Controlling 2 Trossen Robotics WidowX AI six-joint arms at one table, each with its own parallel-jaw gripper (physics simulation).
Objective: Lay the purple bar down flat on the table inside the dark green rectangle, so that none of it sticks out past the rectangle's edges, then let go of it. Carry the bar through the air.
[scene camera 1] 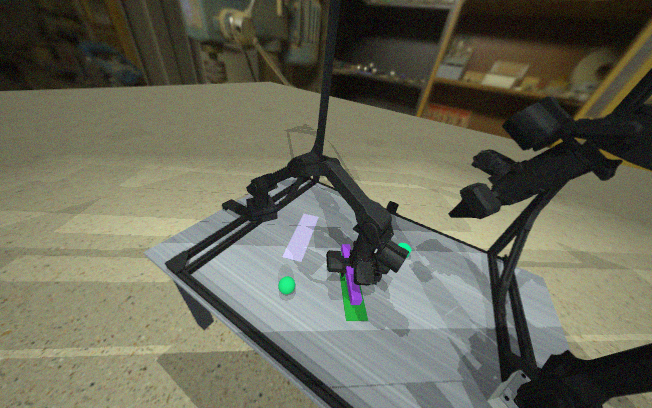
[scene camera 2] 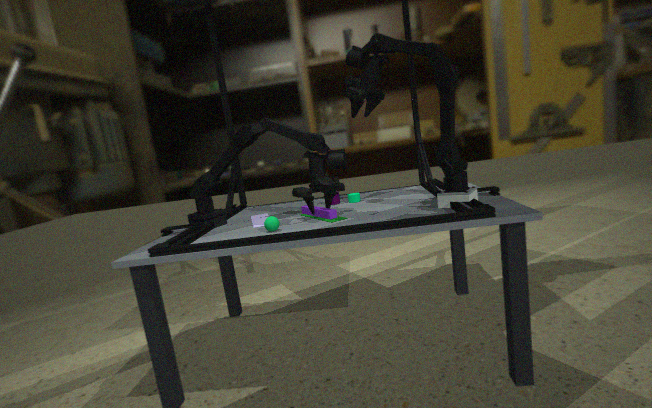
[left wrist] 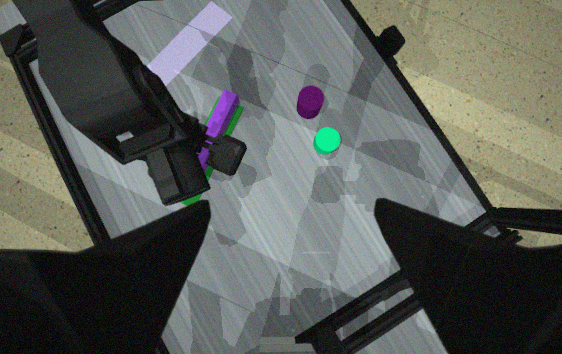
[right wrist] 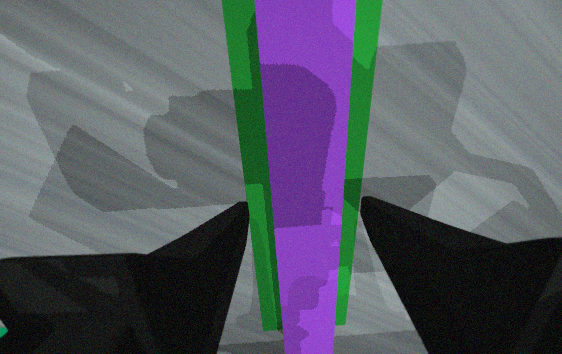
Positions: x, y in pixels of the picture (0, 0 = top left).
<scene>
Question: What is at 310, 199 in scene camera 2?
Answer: My right gripper.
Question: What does my left gripper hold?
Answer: Nothing.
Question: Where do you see a purple bar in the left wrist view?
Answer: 219, 120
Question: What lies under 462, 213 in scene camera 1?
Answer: My left gripper.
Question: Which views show my right gripper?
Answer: Scene camera 1, scene camera 2, the left wrist view and the right wrist view: all of them.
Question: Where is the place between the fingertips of my left gripper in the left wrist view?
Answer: At 292, 206
</scene>
